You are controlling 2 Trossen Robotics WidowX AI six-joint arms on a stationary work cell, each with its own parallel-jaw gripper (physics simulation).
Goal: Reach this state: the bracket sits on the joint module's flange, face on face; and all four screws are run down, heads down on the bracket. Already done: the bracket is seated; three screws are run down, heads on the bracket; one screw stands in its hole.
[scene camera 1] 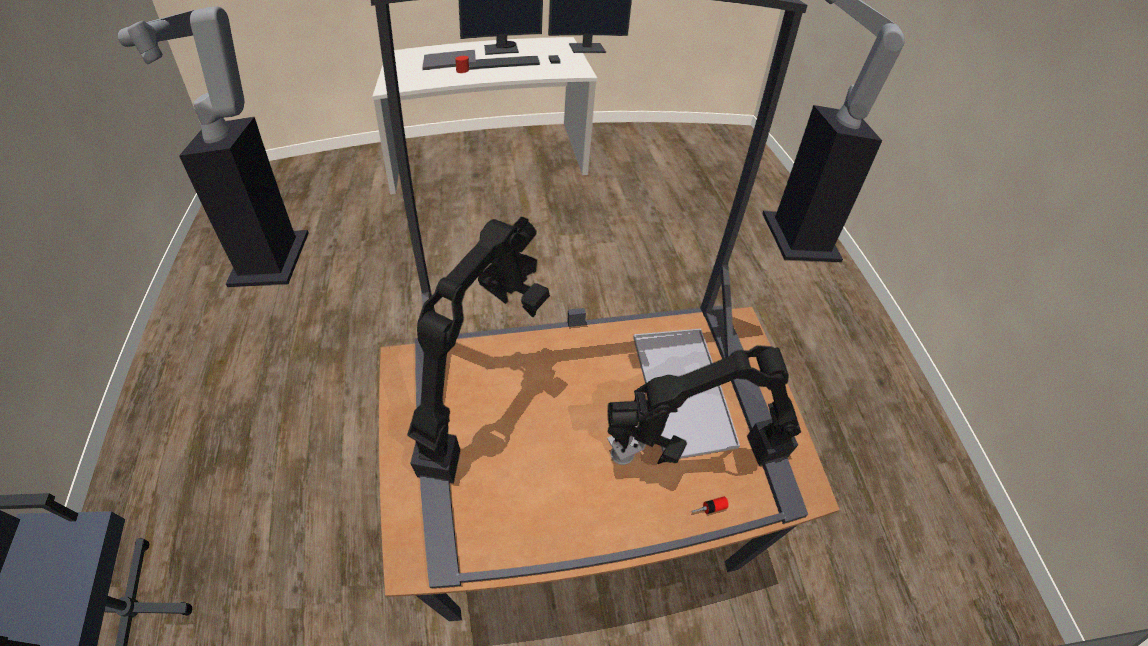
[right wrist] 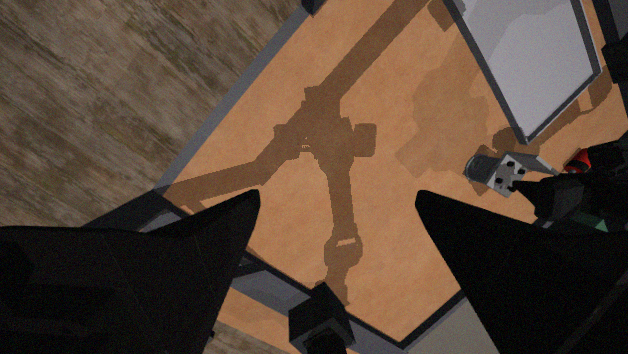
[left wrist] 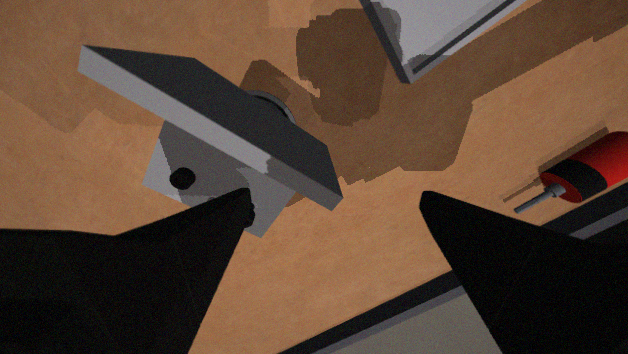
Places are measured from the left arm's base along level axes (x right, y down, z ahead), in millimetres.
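Pixels of known places: left gripper, fingertip midpoint: (scene camera 1: 642, 455) (right wrist: 533, 179) (left wrist: 335, 197); right gripper, fingertip midpoint: (scene camera 1: 519, 309) (right wrist: 337, 197); left arm's base, origin of the base link: (scene camera 1: 777, 434); right arm's base, origin of the base link: (scene camera 1: 433, 449) (right wrist: 323, 342).
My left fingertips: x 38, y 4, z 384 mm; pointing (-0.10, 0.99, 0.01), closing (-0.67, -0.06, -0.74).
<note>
For each thing: its top centre in the pictures, then the offset to it from my left fingertips.
- round joint module, middle of its top: (left wrist: 233, 165) (right wrist: 507, 175) dx +46, dy +9, dz +29 mm
- screw, middle of its top: (left wrist: 179, 181) dx +59, dy +1, dz +50 mm
- red screwdriver with a black collar, middle of its top: (left wrist: 593, 191) (scene camera 1: 710, 504) (right wrist: 585, 169) dx -166, dy +39, dz -145 mm
- shallow grey tray, middle of its top: (scene camera 1: 685, 388) (right wrist: 531, 21) dx +201, dy +57, dz -203 mm
The grey angle bracket (scene camera 1: 626, 446) (left wrist: 200, 115) (right wrist: 507, 175) sits on the flange of the round joint module (left wrist: 275, 102) (right wrist: 481, 168), which lies tilted on the table. Four black screw heads show on the bracket's face in the right wrist view. In the left wrist view one screw (left wrist: 182, 178) is plain and another (left wrist: 250, 216) is partly behind a fingertip; the upright plate hides the rest. I cannot tell which screw stands proud. My left gripper (left wrist: 335, 197) is open and empty, one fingertip over the bracket's face. My right gripper (right wrist: 337, 197) is open, high above the table, away from the bracket.
A red screwdriver with a black collar (scene camera 1: 716, 505) (left wrist: 595, 167) (right wrist: 579, 161) lies near the front right of the table. A shallow grey tray (scene camera 1: 706, 421) (left wrist: 445, 30) (right wrist: 545, 75) lies behind the bracket, partly under the left arm. Dark rails and posts frame the table.
</note>
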